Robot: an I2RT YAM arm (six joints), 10 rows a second.
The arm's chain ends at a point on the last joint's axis. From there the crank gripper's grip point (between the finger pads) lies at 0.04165 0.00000 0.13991 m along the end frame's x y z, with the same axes.
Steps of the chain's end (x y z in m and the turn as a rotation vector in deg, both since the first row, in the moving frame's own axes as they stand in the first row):
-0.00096 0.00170 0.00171 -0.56 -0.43 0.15
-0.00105 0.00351 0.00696 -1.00 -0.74 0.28
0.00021 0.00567 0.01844 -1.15 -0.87 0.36
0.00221 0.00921 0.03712 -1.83 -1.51 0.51
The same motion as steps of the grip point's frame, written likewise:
-0.00201 0.00318 0.00201 -0.56 -0.43 0.15
-0.00287 0.00616 0.00746 -1.00 -0.74 0.28
-0.00193 0.00874 0.01903 -1.15 -0.87 0.36
-0.00151 0.01405 0.03809 -1.83 -1.51 0.51

